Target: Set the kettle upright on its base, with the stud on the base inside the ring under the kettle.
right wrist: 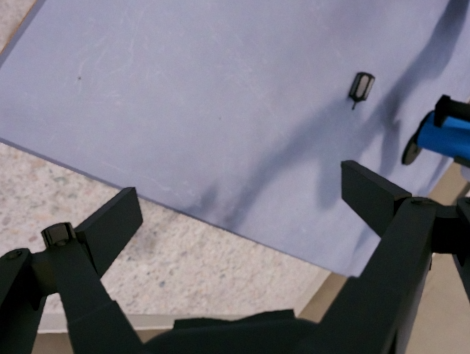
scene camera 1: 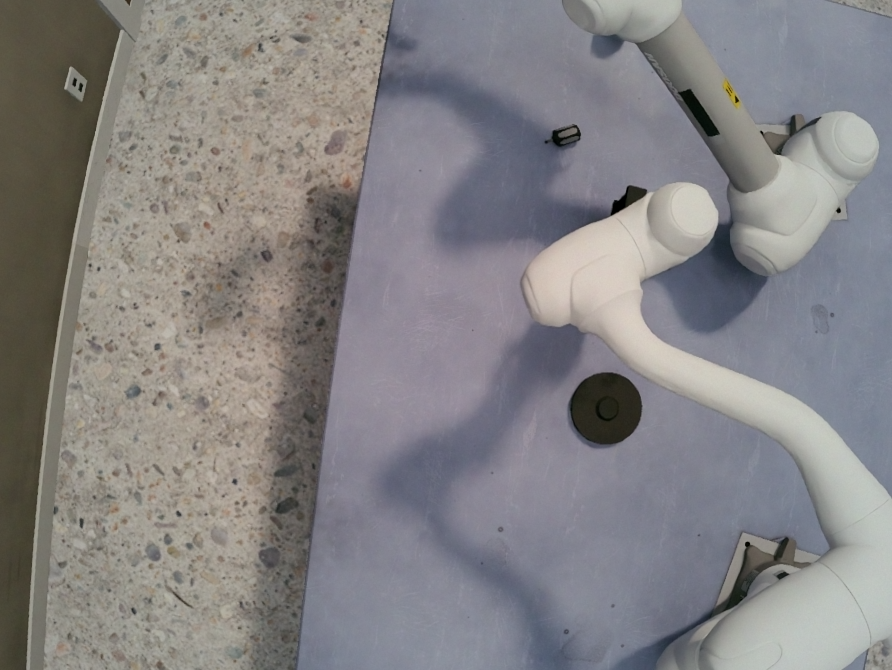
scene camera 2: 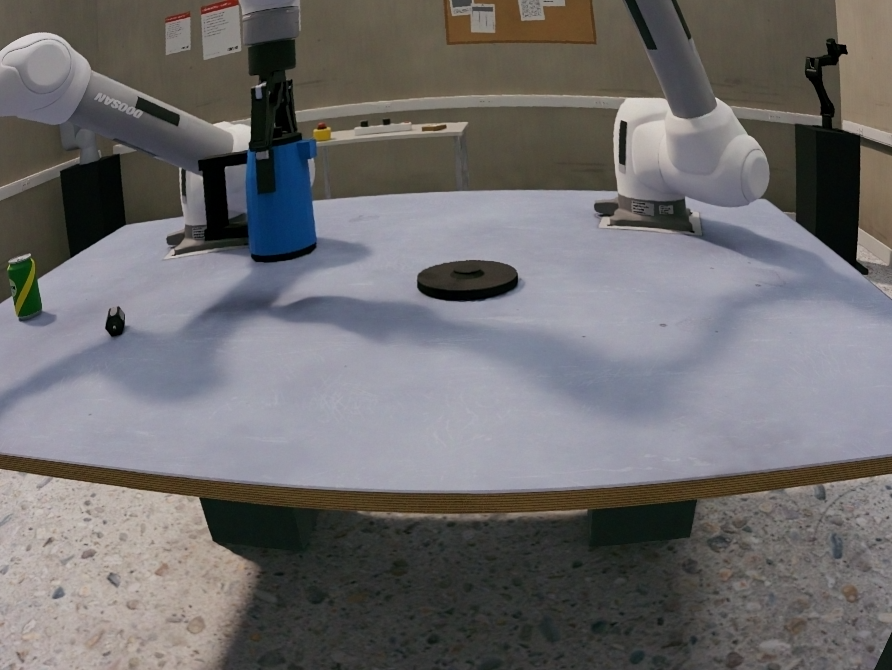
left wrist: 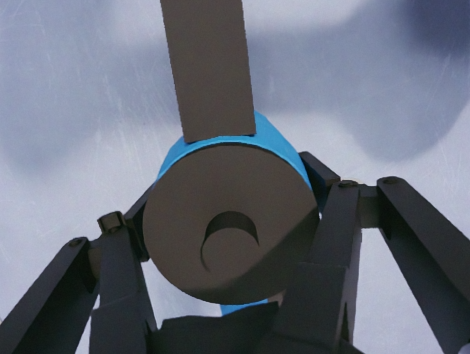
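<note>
The blue kettle (scene camera 2: 282,205) (left wrist: 270,131) (right wrist: 442,137) is upright, held above the table at the left of scene camera 2. Its black handle (scene camera 1: 630,199) (scene camera 2: 216,194) (left wrist: 212,70) points left there. My left gripper (scene camera 2: 279,157) (left wrist: 232,183) is shut on the kettle's upper body, one finger on each side of the lid (left wrist: 230,175). The round black base (scene camera 1: 605,432) (scene camera 2: 438,283) (right wrist: 410,153) lies flat on the table, right of the kettle in scene camera 2, its stud (scene camera 1: 607,408) (scene camera 2: 467,271) facing up. The ring under the kettle is hidden. My right gripper (right wrist: 238,192) is open and empty.
A small dark faceted object (scene camera 1: 566,134) (scene camera 2: 114,321) (right wrist: 361,86) lies on the table (scene camera 1: 432,324) (scene camera 2: 447,403) (right wrist: 200,100). A green can (scene camera 2: 25,288) stands at the far left of scene camera 2. The right arm (scene camera 1: 710,108) (scene camera 2: 137,115) reaches over the table's edge area.
</note>
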